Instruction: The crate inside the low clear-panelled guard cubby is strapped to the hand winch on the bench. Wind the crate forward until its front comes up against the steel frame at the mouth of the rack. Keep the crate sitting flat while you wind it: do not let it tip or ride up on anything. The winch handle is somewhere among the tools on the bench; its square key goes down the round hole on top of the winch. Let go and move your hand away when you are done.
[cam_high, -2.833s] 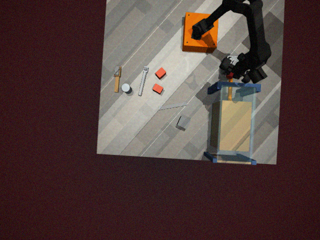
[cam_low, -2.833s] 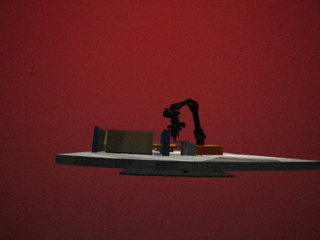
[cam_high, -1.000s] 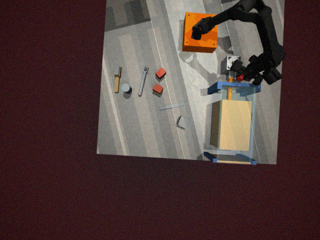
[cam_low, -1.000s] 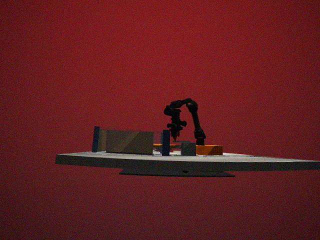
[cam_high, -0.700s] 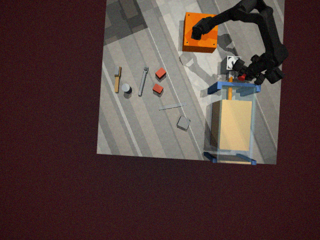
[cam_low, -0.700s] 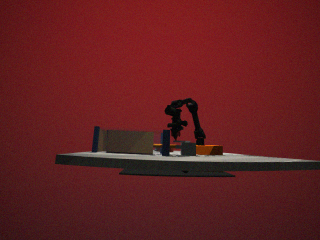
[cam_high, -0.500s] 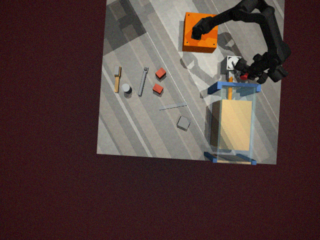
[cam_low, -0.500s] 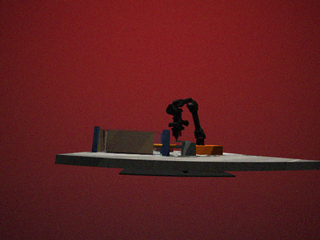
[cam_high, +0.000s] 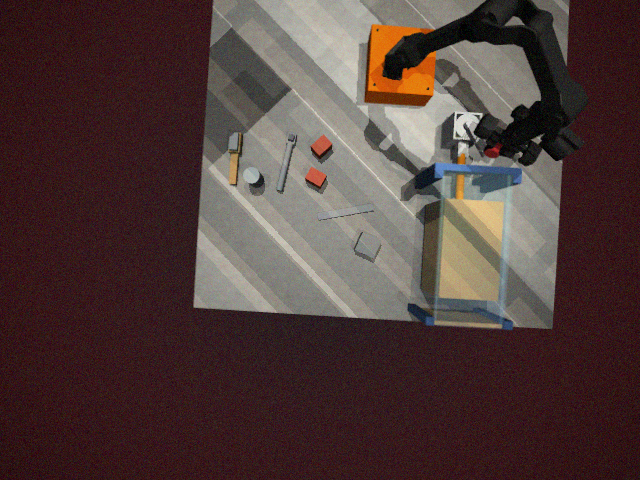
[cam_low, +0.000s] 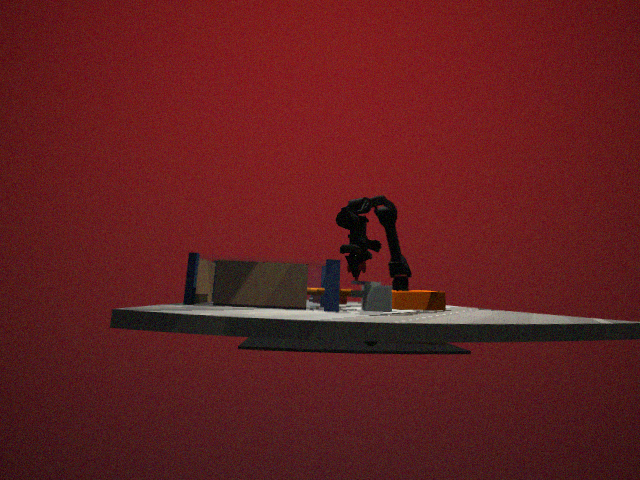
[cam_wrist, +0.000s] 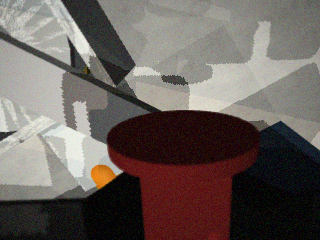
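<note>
Right now the grey crank handle is 3 cm behind my gripper tip, 2 cm to the right of it and 1 cm below it. Round my gripper tip: winch (9 cm behind, 8 cm to the right, 8 cm below); red knob (2 cm above); blue frame (8 cm ahead, 4 cm to the right, 1 cm below).
</note>
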